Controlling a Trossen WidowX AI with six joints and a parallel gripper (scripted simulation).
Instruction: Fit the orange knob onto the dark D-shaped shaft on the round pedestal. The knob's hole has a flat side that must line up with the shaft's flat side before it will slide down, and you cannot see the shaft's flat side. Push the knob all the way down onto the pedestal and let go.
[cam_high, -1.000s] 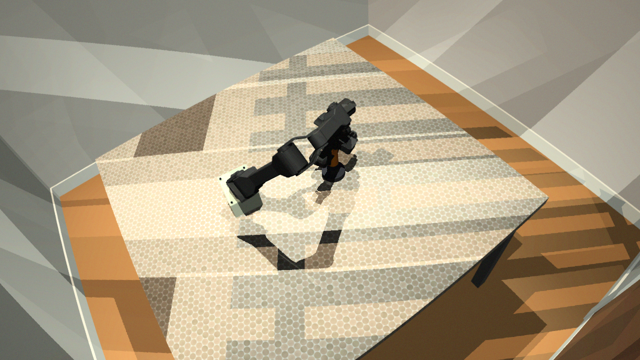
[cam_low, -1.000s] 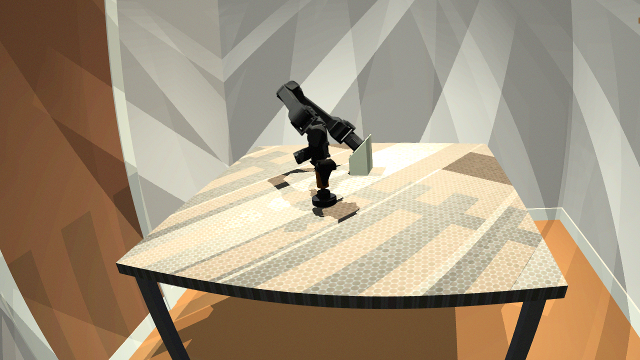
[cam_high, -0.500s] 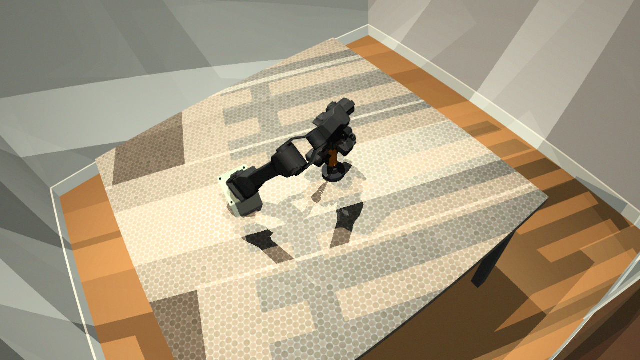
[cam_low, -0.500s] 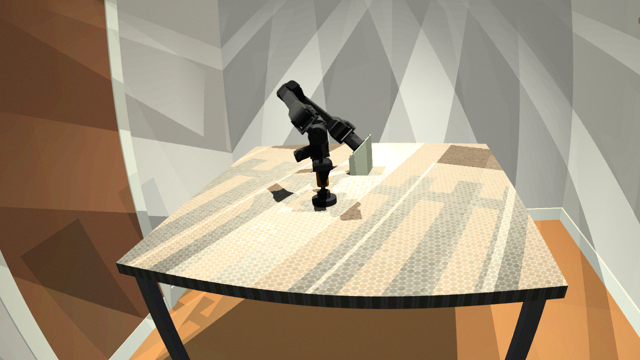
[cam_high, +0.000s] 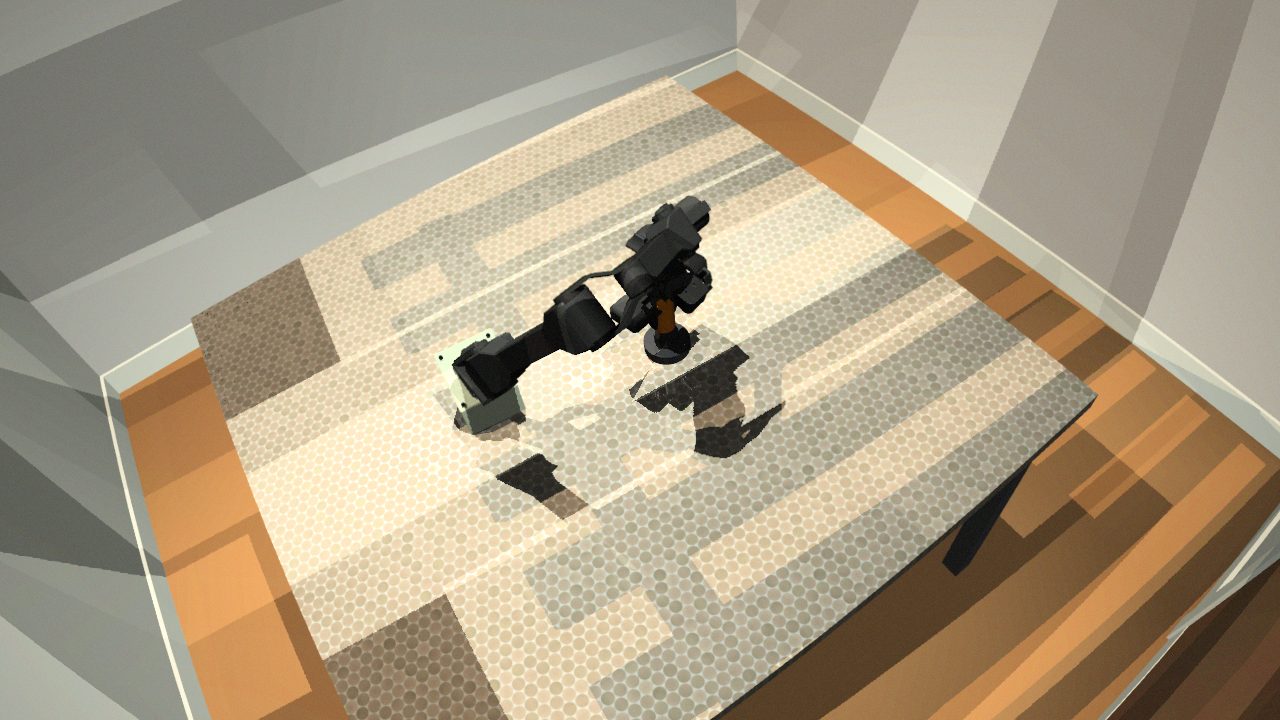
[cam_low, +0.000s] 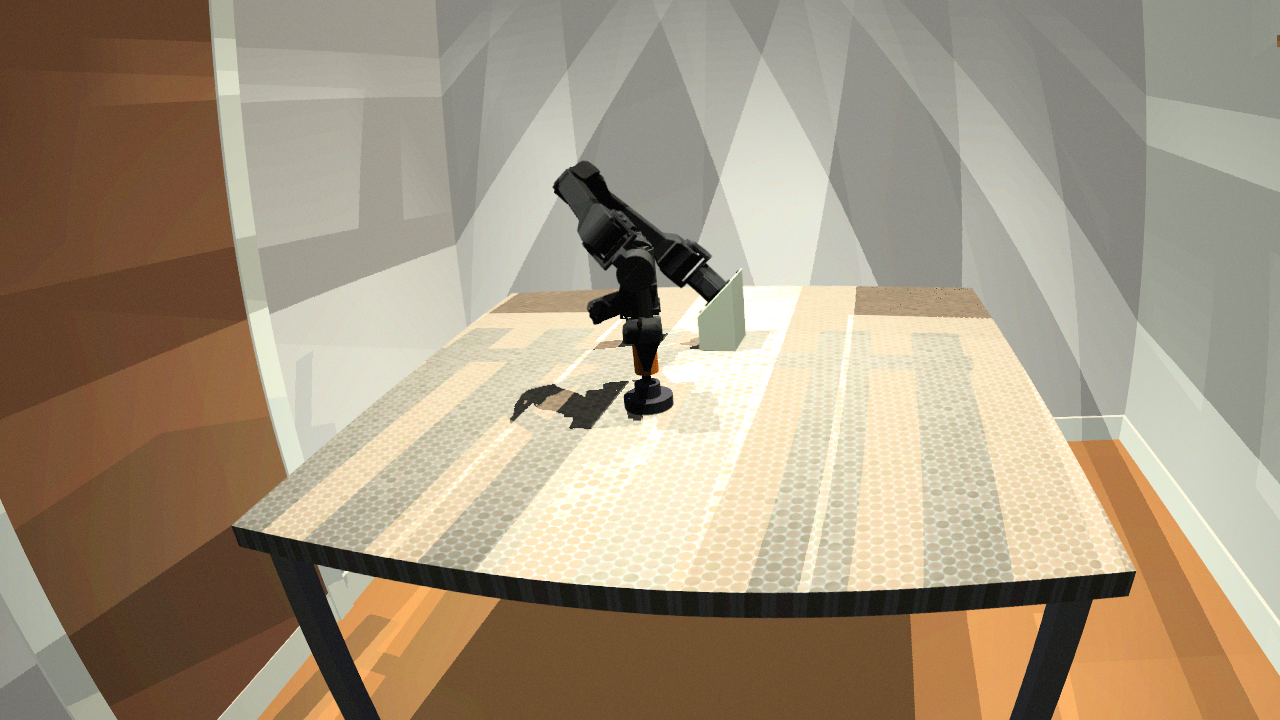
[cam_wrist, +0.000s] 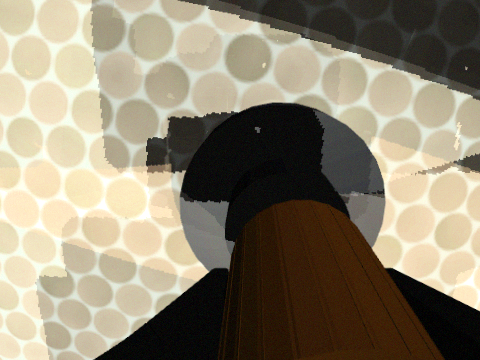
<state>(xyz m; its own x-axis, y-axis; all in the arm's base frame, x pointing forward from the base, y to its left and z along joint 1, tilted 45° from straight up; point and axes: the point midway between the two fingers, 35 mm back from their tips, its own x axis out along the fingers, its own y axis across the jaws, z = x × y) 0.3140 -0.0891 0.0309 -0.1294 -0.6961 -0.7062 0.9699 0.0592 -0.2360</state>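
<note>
My gripper tip is 2 cm below the orange knob. From my gripper tip the other things lie so: dark round pedestal: 4 cm below.
</note>
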